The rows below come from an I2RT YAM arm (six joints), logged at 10 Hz.
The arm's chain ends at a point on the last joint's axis. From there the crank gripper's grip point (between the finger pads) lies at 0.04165 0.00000 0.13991 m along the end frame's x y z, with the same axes.
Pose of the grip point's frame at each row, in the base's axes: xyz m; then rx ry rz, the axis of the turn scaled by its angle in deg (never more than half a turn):
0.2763, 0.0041, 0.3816, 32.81, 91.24, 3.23
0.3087, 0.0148, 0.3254, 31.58, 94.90, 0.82
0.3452, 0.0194, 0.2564, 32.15, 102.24, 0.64
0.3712, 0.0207, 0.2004, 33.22, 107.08, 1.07
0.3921, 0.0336, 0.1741, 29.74, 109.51, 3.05
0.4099, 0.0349, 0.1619, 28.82, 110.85, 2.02
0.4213, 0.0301, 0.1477, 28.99, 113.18, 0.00
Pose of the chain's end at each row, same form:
0.1437, 0.0299, 0.4369, 32.81, 91.24, 3.23
0.1799, 0.0420, 0.3885, 31.58, 94.90, 0.82
0.2248, 0.0428, 0.3356, 32.15, 102.24, 0.64
0.2575, 0.0408, 0.2898, 33.22, 107.08, 1.07
0.2796, 0.0464, 0.2662, 29.74, 109.51, 3.05
0.2995, 0.0485, 0.2564, 28.82, 110.85, 2.02
0.3154, 0.0465, 0.2469, 28.99, 113.18, 0.00

